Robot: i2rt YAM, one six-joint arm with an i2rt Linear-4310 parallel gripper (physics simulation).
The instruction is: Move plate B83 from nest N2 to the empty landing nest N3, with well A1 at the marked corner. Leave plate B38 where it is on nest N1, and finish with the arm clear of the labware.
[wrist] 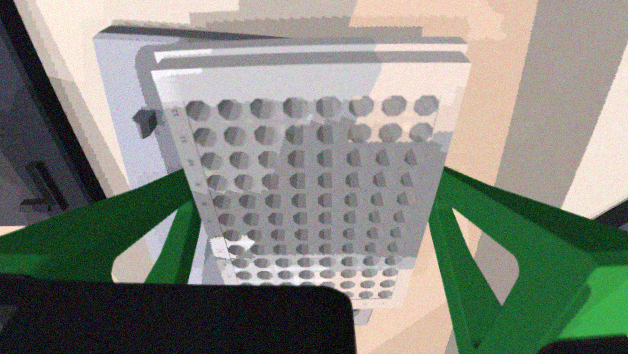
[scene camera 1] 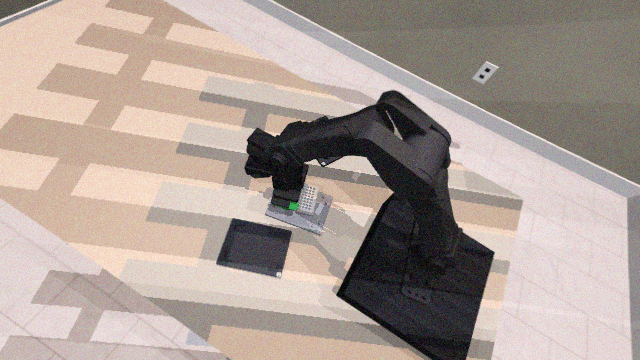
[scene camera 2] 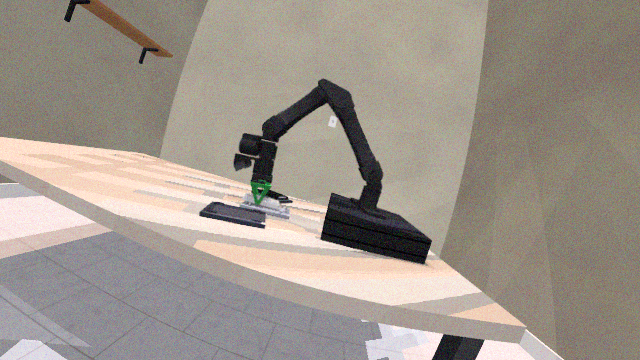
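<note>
My gripper [scene camera 1: 300, 204] [scene camera 2: 259, 199] [wrist: 314, 177] is shut on the white 96-well plate, its green fingers on the two long sides. The plate [scene camera 1: 309, 199] [scene camera 2: 272, 203] [wrist: 327, 170] is close over the grey nest [scene camera 1: 296, 220] [scene camera 2: 280, 213] [wrist: 120, 85], shifted to the right of it in the wrist view, where a strip of nest and a peg show on the left. Whether they touch is unclear. Row 12 is at the top in the wrist view. The plate's B83 label is not readable. Plate B38 cannot be made out behind the arm.
An empty dark nest [scene camera 1: 254, 247] [scene camera 2: 232, 215] [wrist: 30, 150] lies close beside the grey nest. A dark corner [scene camera 1: 327, 161] of another nest shows behind the forearm. The black arm base [scene camera 1: 390, 280] [scene camera 2: 375, 230] stands to the right on the wooden table.
</note>
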